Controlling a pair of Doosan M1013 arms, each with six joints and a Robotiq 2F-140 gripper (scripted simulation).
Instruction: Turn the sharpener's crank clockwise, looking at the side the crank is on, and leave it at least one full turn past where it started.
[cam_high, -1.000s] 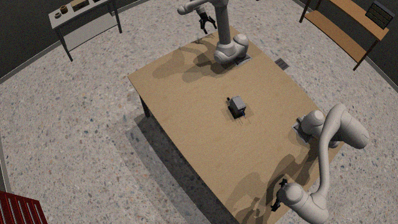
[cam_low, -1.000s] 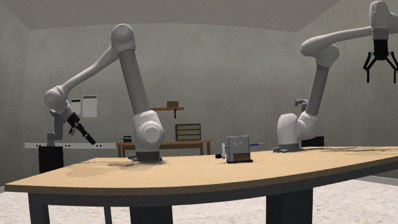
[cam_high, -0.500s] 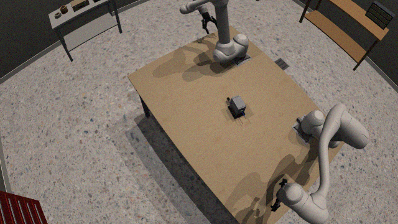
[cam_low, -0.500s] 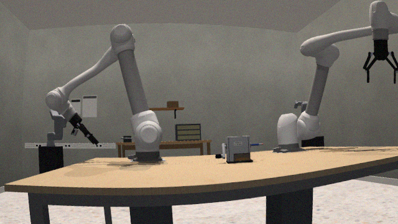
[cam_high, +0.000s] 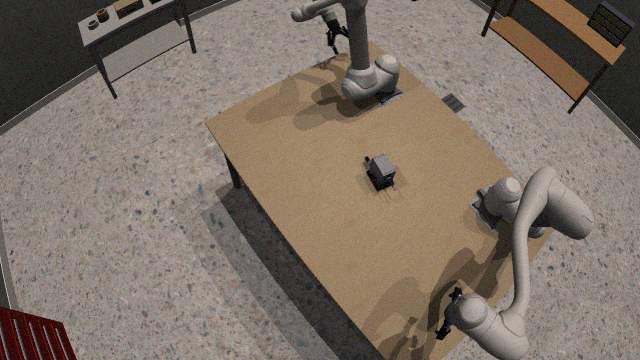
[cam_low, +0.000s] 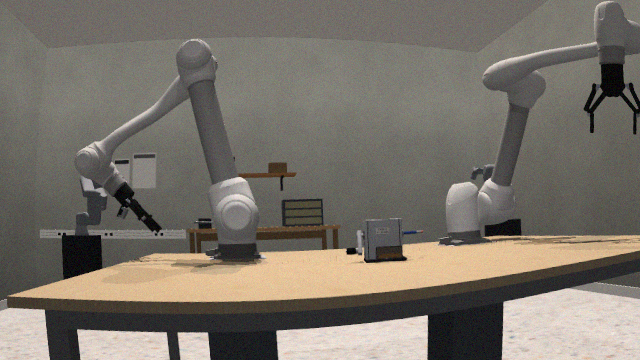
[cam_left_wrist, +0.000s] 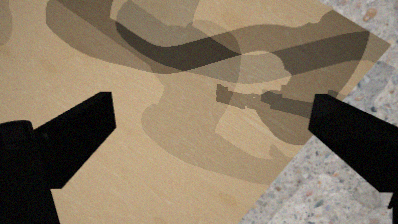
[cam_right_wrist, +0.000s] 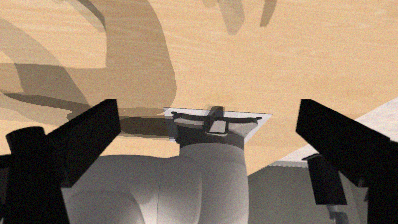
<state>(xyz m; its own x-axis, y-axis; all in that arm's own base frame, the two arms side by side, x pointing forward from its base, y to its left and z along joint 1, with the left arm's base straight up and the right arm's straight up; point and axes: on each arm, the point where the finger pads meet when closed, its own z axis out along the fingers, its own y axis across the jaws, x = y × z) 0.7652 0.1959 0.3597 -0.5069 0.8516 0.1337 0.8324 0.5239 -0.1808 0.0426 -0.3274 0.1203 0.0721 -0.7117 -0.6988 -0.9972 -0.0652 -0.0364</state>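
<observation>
The black knob lies 830 mm to the right of my left hand, 330 mm behind it and 320 mm below it.
</observation>
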